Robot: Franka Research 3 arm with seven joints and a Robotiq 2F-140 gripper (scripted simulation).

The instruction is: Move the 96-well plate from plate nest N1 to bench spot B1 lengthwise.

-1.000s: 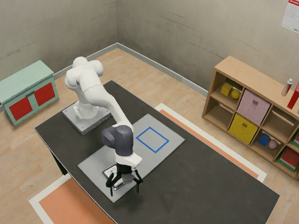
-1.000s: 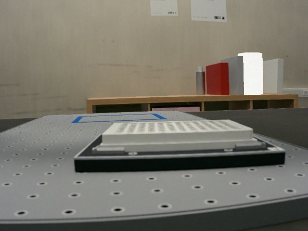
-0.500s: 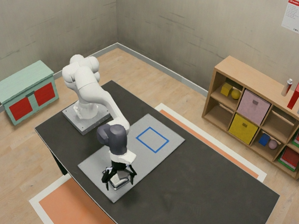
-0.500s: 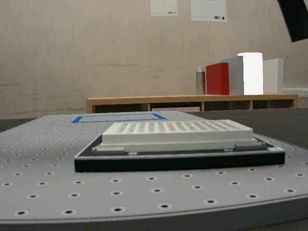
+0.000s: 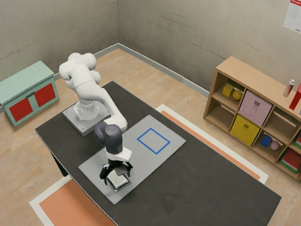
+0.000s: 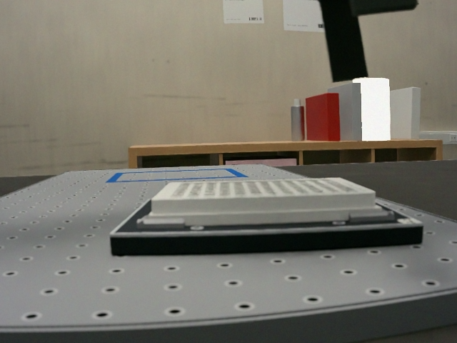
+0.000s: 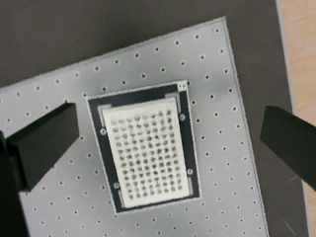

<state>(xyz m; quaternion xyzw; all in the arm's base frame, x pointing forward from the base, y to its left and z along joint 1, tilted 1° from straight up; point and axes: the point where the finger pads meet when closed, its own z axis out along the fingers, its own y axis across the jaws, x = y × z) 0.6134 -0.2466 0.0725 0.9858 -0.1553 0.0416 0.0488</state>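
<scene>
My gripper is now 50 mm past the white 96-well plate, 30 mm to the right of it and 90 mm above it. Round my hand: dark plate nest: 50 mm behind, 30 mm to the left, 110 mm below.
</scene>
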